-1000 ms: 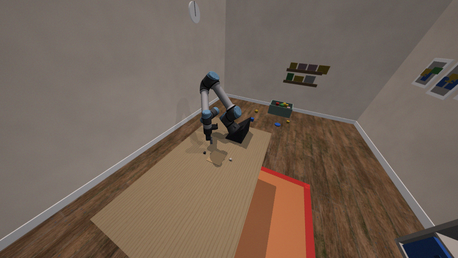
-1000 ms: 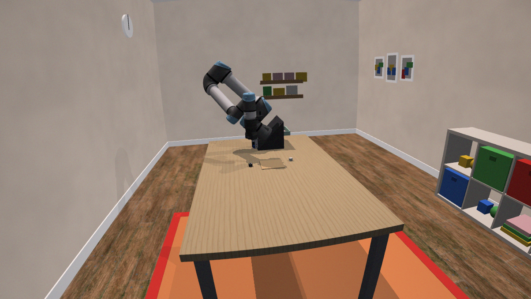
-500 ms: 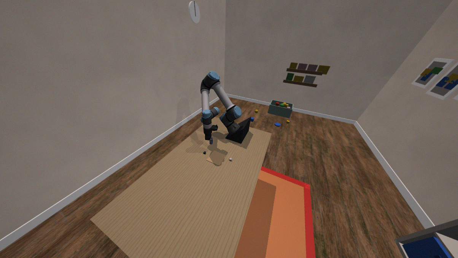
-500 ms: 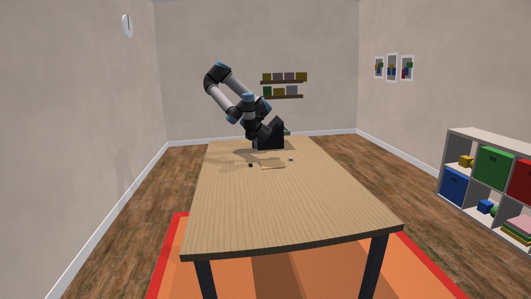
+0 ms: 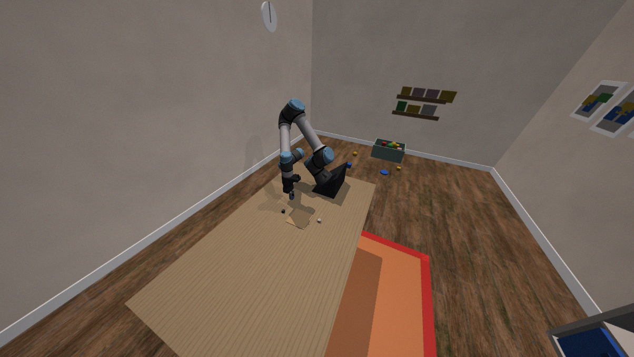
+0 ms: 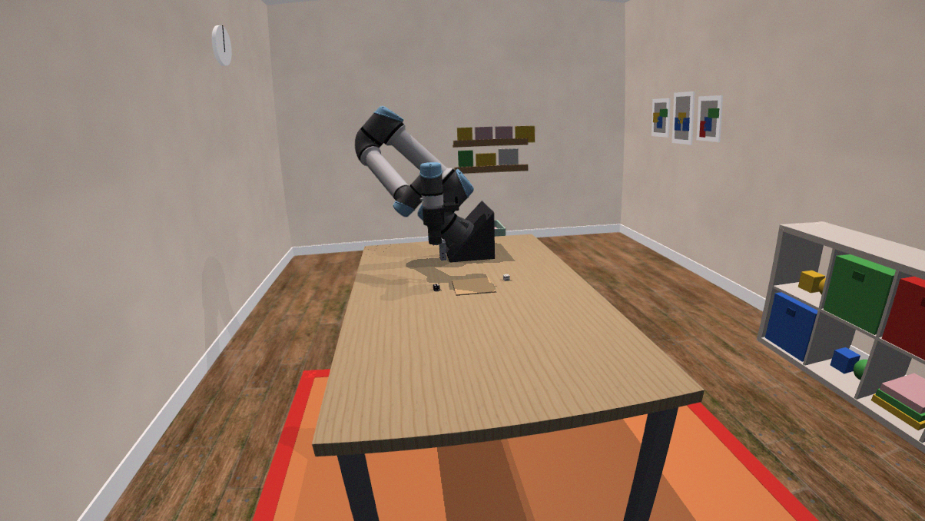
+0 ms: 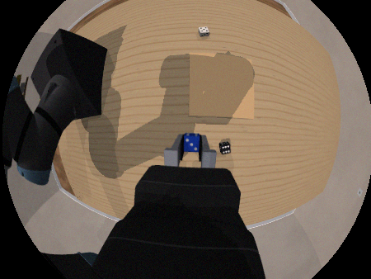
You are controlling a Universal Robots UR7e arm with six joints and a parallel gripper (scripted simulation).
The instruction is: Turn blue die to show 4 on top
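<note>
Now: hand 70 mm short of the black die, 40 mm to the left of it and 100 mm above it. From my hand the other things lie so: tan mat (70 mm ahead, 100 mm to the left, 110 mm below); blue die (10 mm below); white die (40 mm ahead, 230 mm to the left, 100 mm below).
</note>
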